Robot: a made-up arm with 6 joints.
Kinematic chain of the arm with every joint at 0, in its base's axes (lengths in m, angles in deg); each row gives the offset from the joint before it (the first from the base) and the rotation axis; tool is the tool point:
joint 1: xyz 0 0 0.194 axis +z
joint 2: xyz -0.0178 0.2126 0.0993 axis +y
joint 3: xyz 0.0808 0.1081 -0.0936 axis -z
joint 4: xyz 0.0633 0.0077 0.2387 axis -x
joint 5: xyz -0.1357 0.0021 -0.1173 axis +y
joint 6: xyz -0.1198 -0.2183 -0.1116 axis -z
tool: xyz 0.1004 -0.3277 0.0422
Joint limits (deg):
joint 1: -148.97..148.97
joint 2: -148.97..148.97
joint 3: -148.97..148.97
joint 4: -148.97..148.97
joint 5: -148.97..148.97
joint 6: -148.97..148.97
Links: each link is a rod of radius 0.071 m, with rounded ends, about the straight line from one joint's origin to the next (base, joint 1, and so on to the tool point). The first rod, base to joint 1, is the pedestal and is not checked.
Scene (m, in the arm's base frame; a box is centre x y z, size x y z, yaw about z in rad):
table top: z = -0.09
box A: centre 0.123 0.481 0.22 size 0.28 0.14 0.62 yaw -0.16
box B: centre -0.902 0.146 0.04 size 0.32 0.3 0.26 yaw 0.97
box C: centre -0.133 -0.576 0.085 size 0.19 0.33 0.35 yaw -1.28
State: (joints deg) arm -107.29 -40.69 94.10 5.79 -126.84 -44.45
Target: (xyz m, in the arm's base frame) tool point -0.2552 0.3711 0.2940
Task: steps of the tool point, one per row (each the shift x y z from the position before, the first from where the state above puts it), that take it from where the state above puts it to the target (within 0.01 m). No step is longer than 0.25 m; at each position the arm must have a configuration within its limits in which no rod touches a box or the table.
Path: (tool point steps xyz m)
1: 0.0214 -0.0530 0.0818
2: 0.0031 -0.0689 0.0625
3: -0.0147 -0.0761 0.0391
4: -0.0313 -0.0741 0.0148
5: -0.0121 0.1289 0.0160
6: -0.0675 0.0989 0.0467
7: -0.0963 0.0358 0.0644
8: -0.0876 -0.0367 0.0616
9: -0.0454 -0.0928 0.0374
10: -0.1426 0.1259 -0.0018
11: -0.1511 0.1052 -0.0823
12: -0.1273 0.0559 -0.1549
13: -0.0700 -0.0091 -0.1985

